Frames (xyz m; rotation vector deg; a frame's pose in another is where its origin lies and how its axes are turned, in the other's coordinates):
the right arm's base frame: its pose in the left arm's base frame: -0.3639 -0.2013 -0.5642 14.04 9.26 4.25
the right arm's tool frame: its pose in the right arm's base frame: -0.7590 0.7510 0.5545 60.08 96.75 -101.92
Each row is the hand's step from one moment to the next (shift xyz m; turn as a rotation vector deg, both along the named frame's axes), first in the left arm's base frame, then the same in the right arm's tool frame.
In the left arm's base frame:
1: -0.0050 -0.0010 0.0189 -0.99 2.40 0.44
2: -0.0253 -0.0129 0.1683 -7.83 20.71 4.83
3: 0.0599 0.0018 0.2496 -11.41 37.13 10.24
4: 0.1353 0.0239 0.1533 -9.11 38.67 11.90
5: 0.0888 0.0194 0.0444 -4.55 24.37 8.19
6: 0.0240 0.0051 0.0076 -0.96 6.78 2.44
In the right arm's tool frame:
1: -0.0084 -0.0174 -0.0031 1.14 -0.77 -2.24
2: -0.0897 -0.1427 -0.0271 8.71 -6.94 -19.73
3: -0.1979 -0.1449 -0.0756 12.72 -11.87 -36.21
4: -0.1868 -0.0214 -0.0838 10.46 -11.43 -38.47
5: -0.0867 0.0279 -0.0441 5.30 -6.92 -24.61
6: -0.0207 0.0108 -0.0106 1.15 -1.84 -6.94

